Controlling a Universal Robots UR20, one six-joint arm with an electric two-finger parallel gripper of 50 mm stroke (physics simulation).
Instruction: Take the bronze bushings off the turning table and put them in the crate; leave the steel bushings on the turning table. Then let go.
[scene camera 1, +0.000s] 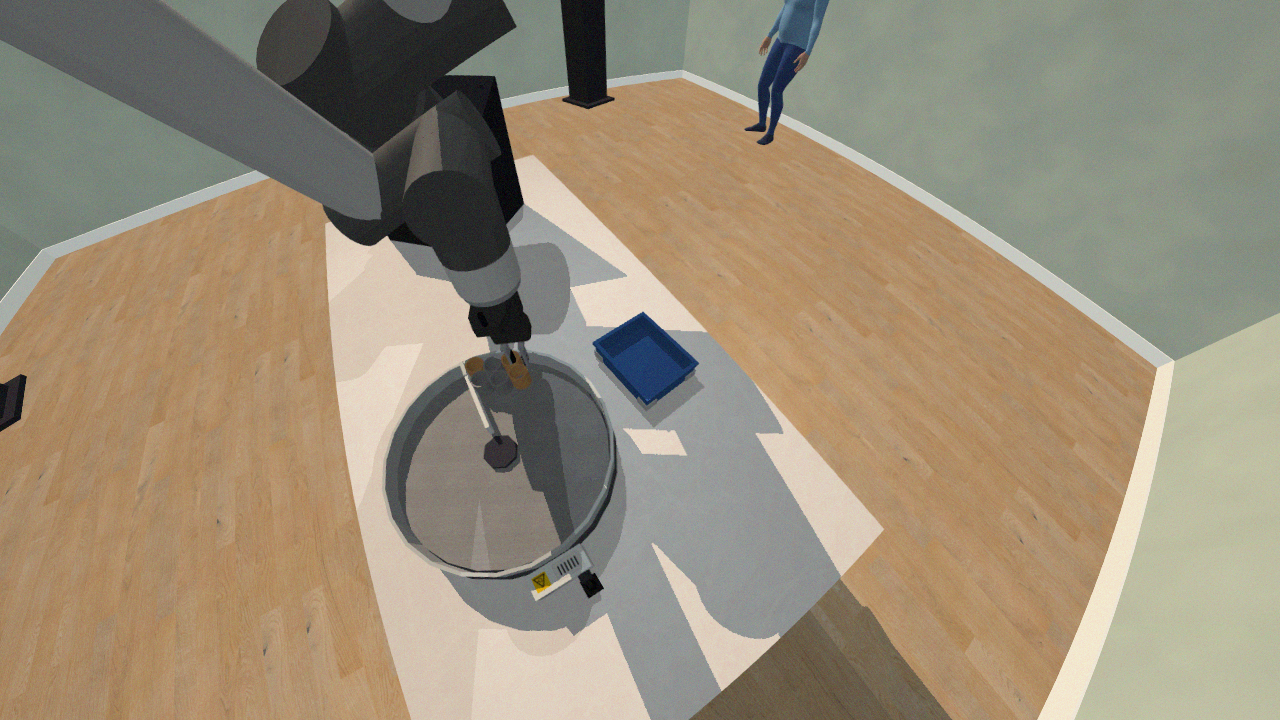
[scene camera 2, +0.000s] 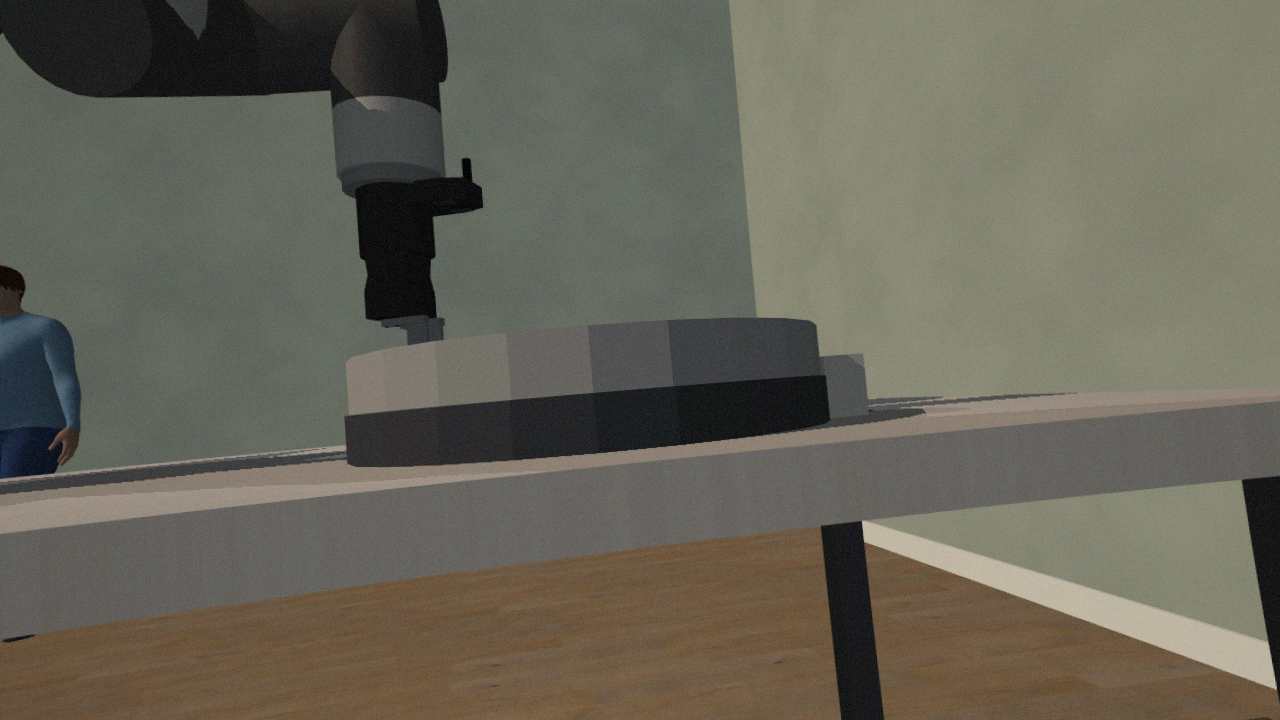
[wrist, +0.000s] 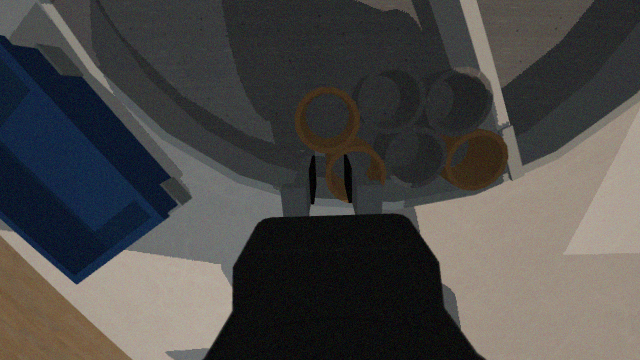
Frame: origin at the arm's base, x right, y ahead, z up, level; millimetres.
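Seen in the pictures: gripper, fingertip midpoint: (scene camera 1: 520, 362) (wrist: 329, 169).
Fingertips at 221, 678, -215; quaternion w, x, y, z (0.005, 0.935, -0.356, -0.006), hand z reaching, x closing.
Note:
A point is followed by its place in that frame, as x, y, z.
The turning table (scene camera 1: 465, 528) @[500, 852, -233] (scene camera 2: 554, 367) @[549, 685, -227] (wrist: 295, 45) @[262, 755, -233] carries three upright bronze bushings and three upright steel ones, grouped by its wall. One bronze bushing (scene camera 1: 520, 377) (wrist: 327, 146) stands furthest left in the wrist view. A second bronze bushing (wrist: 336, 191) @[218, 669, -195] stands beside it near the wall. The third bronze bushing (scene camera 1: 475, 365) @[290, 608, -219] (wrist: 475, 185) @[285, 610, -195] is at the guide bar. The steel bushings (wrist: 412, 95) @[292, 679, -207] (wrist: 476, 100) @[318, 650, -205] (wrist: 433, 155) @[279, 640, -206] stand between. My gripper (scene camera 1: 511, 355) @[221, 678, -215] (wrist: 329, 169) @[221, 678, -215] is partly open at the second bushing, one finger left of its rim, the other over its bore. Finger depth is unclear. The blue crate (scene camera 1: 645, 351) @[-10, 830, -281] (wrist: 75, 175) @[1, 853, -281] is empty.
The turning table's raised wall (wrist: 210, 160) @[171, 741, -200] runs close to the gripper, between it and the crate. A pale guide bar (scene camera 1: 478, 398) @[333, 684, -210] (wrist: 487, 65) @[331, 664, -201] crosses the disc beside the bushings to a dark hub (scene camera 1: 500, 452) @[371, 796, -225]. A person (scene camera 1: 783, 67) stands by the far wall.

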